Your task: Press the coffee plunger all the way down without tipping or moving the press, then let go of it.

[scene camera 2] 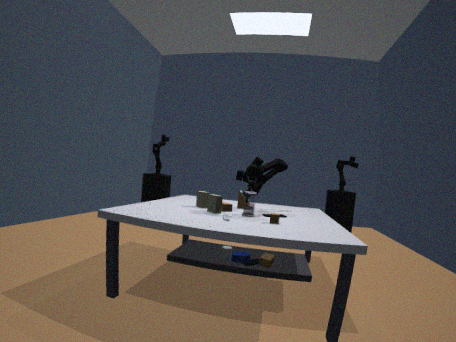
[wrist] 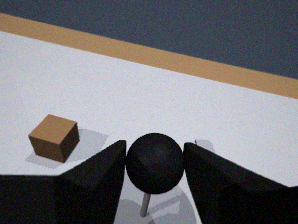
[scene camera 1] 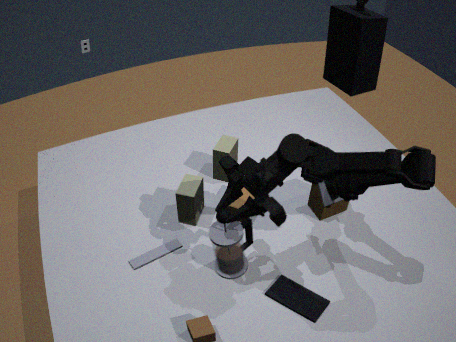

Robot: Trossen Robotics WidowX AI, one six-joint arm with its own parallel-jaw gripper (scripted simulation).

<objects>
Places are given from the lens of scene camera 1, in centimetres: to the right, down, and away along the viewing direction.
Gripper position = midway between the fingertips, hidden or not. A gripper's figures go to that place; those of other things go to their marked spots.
my gripper [scene camera 1: 220, 216]: -2, 9, 81
glass coffee press [scene camera 1: 227, 240]: 0, 15, 84
black flat plate [scene camera 1: 290, 294]: 15, 30, 88
</objects>
